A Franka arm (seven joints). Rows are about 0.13 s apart.
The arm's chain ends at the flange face. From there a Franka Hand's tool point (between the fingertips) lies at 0.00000 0.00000 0.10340 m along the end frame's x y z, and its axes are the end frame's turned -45 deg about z.
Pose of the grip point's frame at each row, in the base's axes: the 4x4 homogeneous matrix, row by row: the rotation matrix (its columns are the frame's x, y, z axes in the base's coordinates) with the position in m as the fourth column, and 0 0 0 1 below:
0.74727, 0.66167, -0.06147, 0.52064; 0.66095, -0.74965, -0.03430, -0.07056; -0.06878, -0.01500, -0.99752, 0.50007; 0, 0, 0, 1
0.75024, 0.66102, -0.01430, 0.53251; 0.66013, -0.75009, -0.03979, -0.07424; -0.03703, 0.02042, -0.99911, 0.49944; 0, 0, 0, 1
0.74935, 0.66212, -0.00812, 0.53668; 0.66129, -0.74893, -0.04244, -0.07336; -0.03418, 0.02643, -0.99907, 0.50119; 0, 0, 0, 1
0.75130, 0.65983, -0.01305, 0.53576; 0.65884, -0.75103, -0.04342, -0.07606; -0.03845, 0.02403, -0.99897, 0.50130; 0, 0, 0, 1
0.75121, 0.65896, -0.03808, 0.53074; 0.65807, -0.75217, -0.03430, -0.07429; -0.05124, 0.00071, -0.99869, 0.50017; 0, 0, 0, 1
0.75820, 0.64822, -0.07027, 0.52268; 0.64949, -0.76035, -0.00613, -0.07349; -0.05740, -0.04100, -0.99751, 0.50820; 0, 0, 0, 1
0.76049, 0.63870, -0.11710, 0.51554; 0.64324, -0.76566, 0.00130, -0.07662; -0.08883, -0.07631, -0.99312, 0.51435; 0, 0, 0, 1
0.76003, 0.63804, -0.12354, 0.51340; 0.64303, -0.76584, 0.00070, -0.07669; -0.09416, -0.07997, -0.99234, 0.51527; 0, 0, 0, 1
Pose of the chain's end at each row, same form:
0.99627, -0.06053, -0.06147, 0.52700; -0.06272, -0.99744, -0.03430, -0.06701; -0.05924, 0.03803, -0.99752, 0.60321; 0, 0, 0, 1
0.99791, -0.06309, -0.01430, 0.53399; -0.06361, -0.99718, -0.03979, -0.07013; -0.01175, 0.04062, -0.99911, 0.60275; 0, 0, 0, 1
0.99806, -0.06168, -0.00812, 0.53752; -0.06197, -0.99718, -0.04244, -0.06897; -0.00548, 0.04286, -0.99907, 0.60449; 0, 0, 0, 1
0.99782, -0.06468, -0.01305, 0.53711; -0.06519, -0.99693, -0.04342, -0.07157; -0.01020, 0.04418, -0.99897, 0.60459; 0, 0, 0, 1
0.99714, -0.06523, -0.03808, 0.53468; -0.06654, -0.99719, -0.03430, -0.07074; -0.03573, 0.03673, -0.99869, 0.60343; 0, 0, 0, 1
0.99449, -0.07777, -0.07027, 0.52995; -0.07839, -0.99691, -0.00613, -0.07286; -0.06958, 0.01160, -0.99751, 0.61134; 0, 0, 0, 1
0.98938, -0.08612, -0.11710, 0.52765; -0.08656, -0.99624, 0.00130, -0.07675; -0.11677, 0.00885, -0.99312, 0.61704; 0, 0, 0, 1
0.98858, -0.08626, -0.12354, 0.52617; -0.08684, -0.99622, 0.00070, -0.07676; -0.12313, 0.01003, -0.99234, 0.61788; 0, 0, 0, 1

